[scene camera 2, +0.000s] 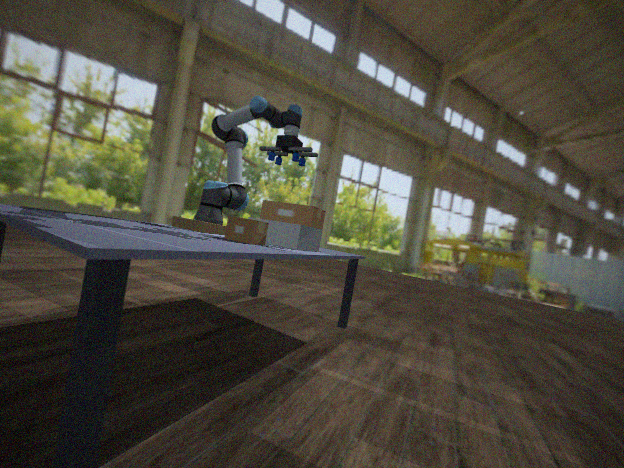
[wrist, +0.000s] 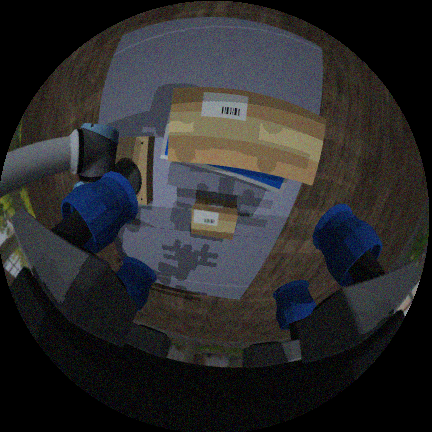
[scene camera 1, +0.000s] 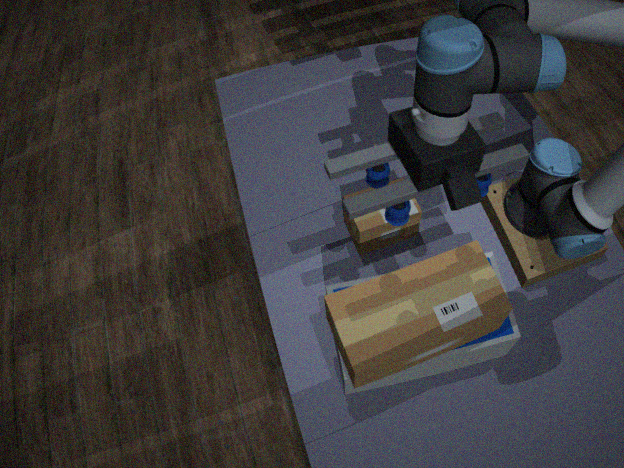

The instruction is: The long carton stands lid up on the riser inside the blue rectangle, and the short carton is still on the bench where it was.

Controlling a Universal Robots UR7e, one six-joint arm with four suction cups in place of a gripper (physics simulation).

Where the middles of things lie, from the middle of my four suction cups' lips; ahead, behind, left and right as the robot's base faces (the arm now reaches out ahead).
Scene:
Right now the long carton (scene camera 1: pixel 385 325) is 270 mm below my suction cup, 100 mm to the left of it and 50 mm ahead of it. Also, from my suction cup: short carton (scene camera 1: pixel 370 232) (390 mm below, 190 mm to the right, 40 mm behind); then riser (scene camera 1: pixel 496 344) (380 mm below, 80 mm to the left, 20 mm ahead).

